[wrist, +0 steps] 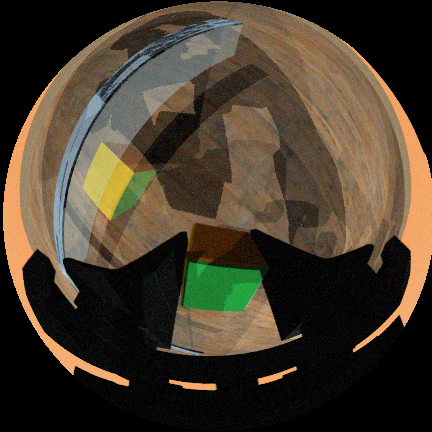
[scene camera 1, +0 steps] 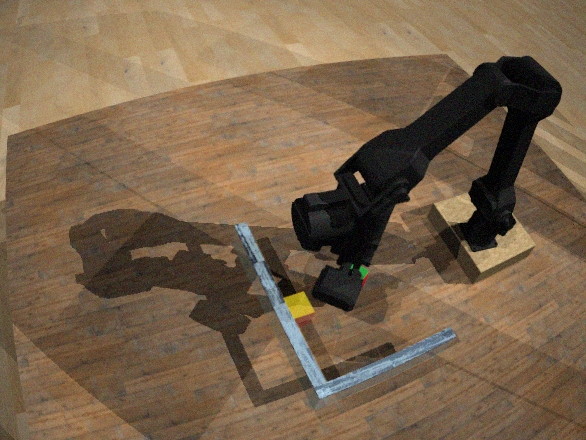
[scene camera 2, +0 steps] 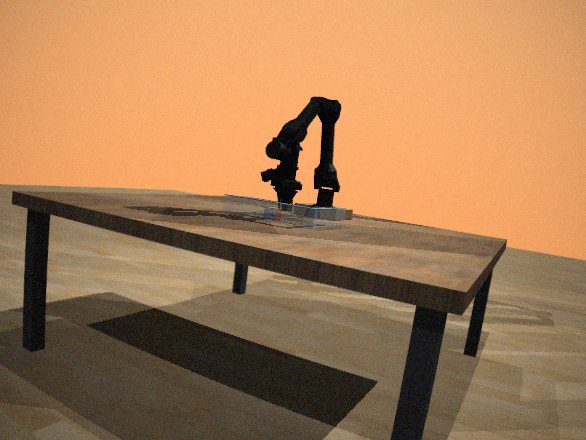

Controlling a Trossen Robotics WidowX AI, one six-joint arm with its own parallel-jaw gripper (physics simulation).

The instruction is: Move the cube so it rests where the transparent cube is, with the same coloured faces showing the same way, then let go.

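Frame: origin at the arm's base, x back, y right, z up, level; millimetres.
Seen in the pictures: gripper, fingertip midpoint: (wrist: 218, 236); arm's base at its link origin: (scene camera 1: 478, 236) (scene camera 2: 324, 206).
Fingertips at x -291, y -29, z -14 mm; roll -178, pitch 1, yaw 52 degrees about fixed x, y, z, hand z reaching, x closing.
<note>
Offsets run from my fingertips to a thing's top centre. Level surfaces: height alone.
The cube @(dx +9, dy -8, dz +40 mm) (scene camera 1: 363, 272) (wrist: 223, 287) is between my gripper's fingers. In the wrist view it shows a large green face, an orange face beyond it and a thin yellow left edge. In scene camera 1 a green face and a red edge show. My gripper (scene camera 1: 354, 276) (scene camera 2: 286, 201) (wrist: 218, 236) is shut on it, with a black finger against each side. The transparent cube @(dx -83, dy -33, dz +12 mm) (scene camera 1: 299, 305) (scene camera 2: 273, 214) (wrist: 102, 180) stands beside the long wall, apart from the held cube. It shows yellow on top and red on a side in scene camera 1, and yellow and green in the wrist view.
Two pale blue-grey walls meet in an L: the long wall (scene camera 1: 301, 340) (wrist: 64, 185) and the short wall (scene camera 1: 390, 362). The arm's base stands on a pale block (scene camera 1: 505, 253) at the right of scene camera 1. The wooden table @(dz -27 mm) (scene camera 1: 165, 165) (scene camera 2: 400, 260) carries everything.
</note>
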